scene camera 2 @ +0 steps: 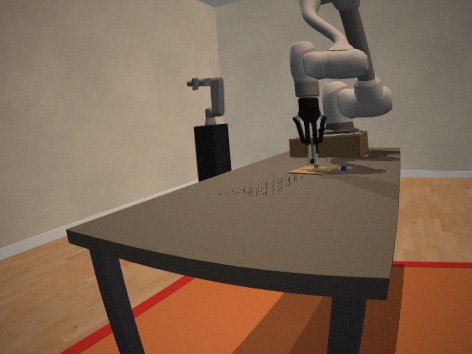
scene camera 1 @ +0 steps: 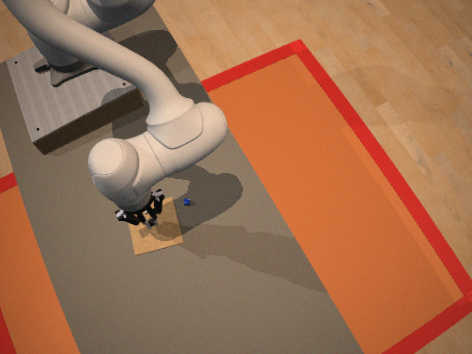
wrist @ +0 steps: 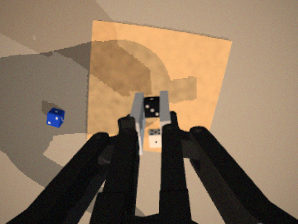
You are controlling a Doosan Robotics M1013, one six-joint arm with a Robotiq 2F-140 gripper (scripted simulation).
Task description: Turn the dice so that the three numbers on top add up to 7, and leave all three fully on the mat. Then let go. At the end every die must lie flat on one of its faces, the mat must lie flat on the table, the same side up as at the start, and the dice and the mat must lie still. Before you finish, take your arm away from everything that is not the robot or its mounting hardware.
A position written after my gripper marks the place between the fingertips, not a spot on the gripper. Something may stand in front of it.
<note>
In view: my gripper [scene camera 2: 313,162] and a tan mat [scene camera 1: 167,233].
The tan mat shows as well in the wrist view [wrist: 125,58]. My gripper is seen too in the wrist view [wrist: 152,104].
</note>
